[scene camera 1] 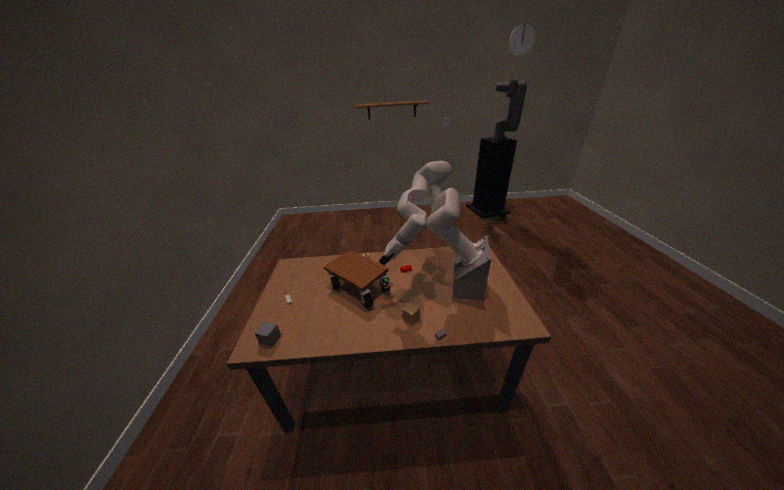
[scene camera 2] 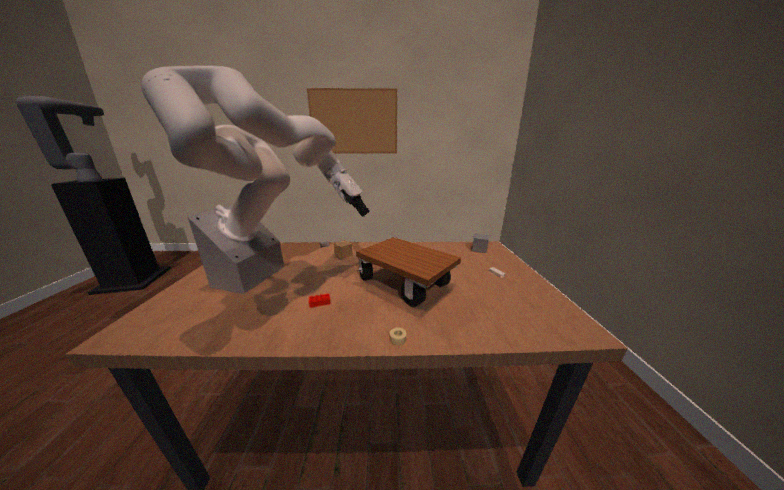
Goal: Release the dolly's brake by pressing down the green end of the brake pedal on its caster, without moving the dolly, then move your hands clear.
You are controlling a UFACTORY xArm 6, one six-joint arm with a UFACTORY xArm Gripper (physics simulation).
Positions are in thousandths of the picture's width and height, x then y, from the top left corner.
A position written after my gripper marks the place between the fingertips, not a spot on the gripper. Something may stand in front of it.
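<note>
A dolly (scene camera 2: 538,544) is there for me to see, and so is my own gripper (scene camera 2: 467,438).
</note>
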